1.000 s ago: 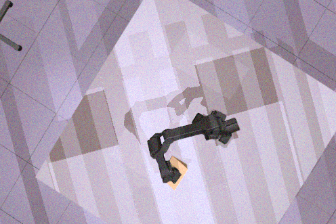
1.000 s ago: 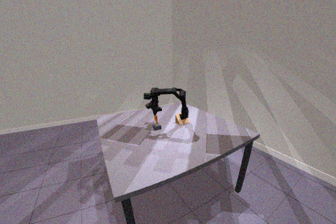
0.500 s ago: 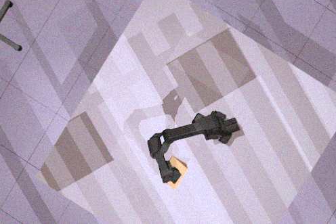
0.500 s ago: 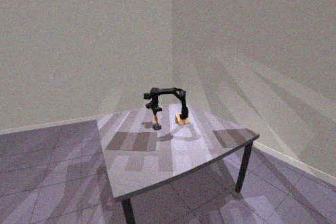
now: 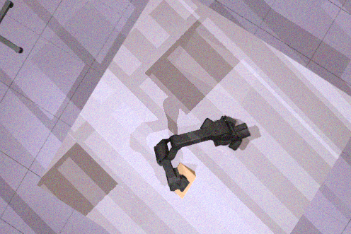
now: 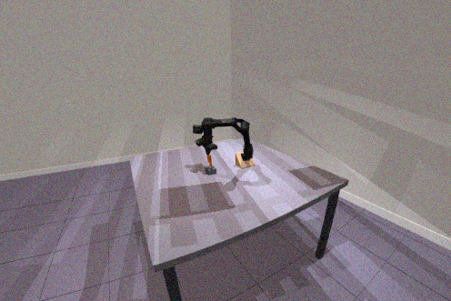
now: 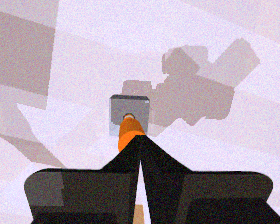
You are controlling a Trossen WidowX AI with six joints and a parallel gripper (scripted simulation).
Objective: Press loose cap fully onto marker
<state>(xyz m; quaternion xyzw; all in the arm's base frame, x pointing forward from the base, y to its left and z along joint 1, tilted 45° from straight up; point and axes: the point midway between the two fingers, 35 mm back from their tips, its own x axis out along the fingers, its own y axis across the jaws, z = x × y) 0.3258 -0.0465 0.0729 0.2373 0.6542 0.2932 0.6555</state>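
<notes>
Now: gripper tip 10 mm past the orange cap, 10 mm to the right of it and 20 mm above it. Also, from my gripper tip: grey holder block (10 mm behind, 10 mm to the left, 120 mm below).
</notes>
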